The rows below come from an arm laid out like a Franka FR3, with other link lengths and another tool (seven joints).
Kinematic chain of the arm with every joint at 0, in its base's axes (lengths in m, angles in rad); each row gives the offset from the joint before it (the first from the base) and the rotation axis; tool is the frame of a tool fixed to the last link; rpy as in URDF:
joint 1: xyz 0 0 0.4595 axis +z
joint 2: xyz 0 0 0 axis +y
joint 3: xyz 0 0 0.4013 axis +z
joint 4: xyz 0.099 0 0 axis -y
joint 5: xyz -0.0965 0 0.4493 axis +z
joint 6: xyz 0 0 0 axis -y
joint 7: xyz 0.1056 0 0 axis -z
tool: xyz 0 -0.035 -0.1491 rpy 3.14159 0.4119 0.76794
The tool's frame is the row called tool.
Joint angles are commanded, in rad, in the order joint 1, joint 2, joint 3, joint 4, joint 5, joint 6, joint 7. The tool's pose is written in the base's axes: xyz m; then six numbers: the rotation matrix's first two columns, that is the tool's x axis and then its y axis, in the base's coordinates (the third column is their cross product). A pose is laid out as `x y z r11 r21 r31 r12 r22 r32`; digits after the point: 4 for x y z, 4 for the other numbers.
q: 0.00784, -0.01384, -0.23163, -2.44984, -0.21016, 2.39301, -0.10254
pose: 0.5441 -0.1633 0.4337 0.6071 0.6006 -0.5203 0.7216 -0.6909 0.0444
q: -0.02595, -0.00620, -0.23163, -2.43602, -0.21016, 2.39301, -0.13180
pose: 0.5449 -0.1831 0.4360 0.6110 0.5969 -0.5200 0.7181 -0.6943 0.0468
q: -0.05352, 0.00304, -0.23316, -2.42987, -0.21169, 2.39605, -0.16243
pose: 0.5432 -0.1996 0.4342 0.6070 0.5983 -0.5231 0.7203 -0.6923 0.0440
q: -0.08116, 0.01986, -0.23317, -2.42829, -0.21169, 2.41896, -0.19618
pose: 0.5423 -0.2149 0.4279 0.6031 0.6035 -0.5216 0.7263 -0.6858 0.0463
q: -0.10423, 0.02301, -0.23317, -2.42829, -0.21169, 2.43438, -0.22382
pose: 0.5404 -0.2275 0.4277 0.6035 0.6070 -0.5170 0.7303 -0.6811 0.0527
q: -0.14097, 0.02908, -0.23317, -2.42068, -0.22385, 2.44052, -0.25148
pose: 0.5368 -0.2485 0.4288 0.6032 0.6030 -0.5220 0.7309 -0.6800 0.0591
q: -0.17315, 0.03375, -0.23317, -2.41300, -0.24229, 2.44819, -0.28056
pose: 0.5340 -0.2672 0.4311 0.5966 0.6032 -0.5294 0.7389 -0.6703 0.0688
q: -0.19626, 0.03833, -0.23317, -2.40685, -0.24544, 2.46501, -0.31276
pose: 0.5337 -0.2808 0.4333 0.5942 0.6084 -0.5262 0.7472 -0.6596 0.0812
